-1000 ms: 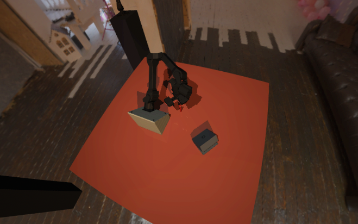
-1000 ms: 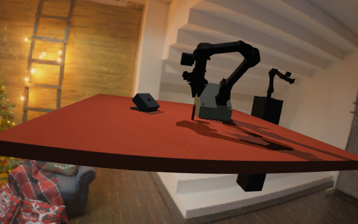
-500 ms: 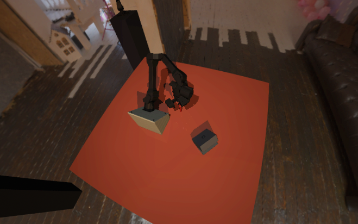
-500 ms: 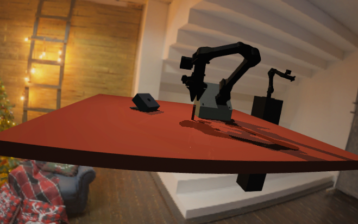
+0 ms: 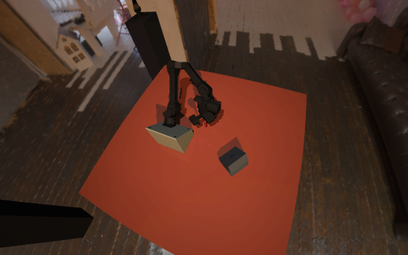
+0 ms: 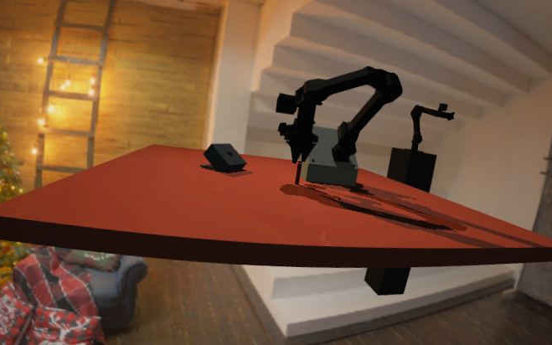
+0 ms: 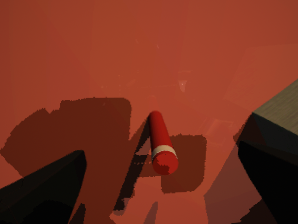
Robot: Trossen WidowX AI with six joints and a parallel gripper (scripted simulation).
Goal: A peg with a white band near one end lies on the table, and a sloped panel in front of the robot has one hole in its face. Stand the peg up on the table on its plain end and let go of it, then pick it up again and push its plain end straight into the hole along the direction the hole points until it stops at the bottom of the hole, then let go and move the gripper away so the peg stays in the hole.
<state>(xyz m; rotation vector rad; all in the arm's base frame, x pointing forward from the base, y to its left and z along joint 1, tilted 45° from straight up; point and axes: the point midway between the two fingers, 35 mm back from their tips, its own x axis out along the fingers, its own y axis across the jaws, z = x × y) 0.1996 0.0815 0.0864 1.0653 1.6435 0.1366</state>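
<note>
Now: the red peg 20 mm below my gripper tip. From my gripper tip the other things lie so: dark sloped panel 240 mm ahead, 170 mm to the right, 40 mm below.
</note>
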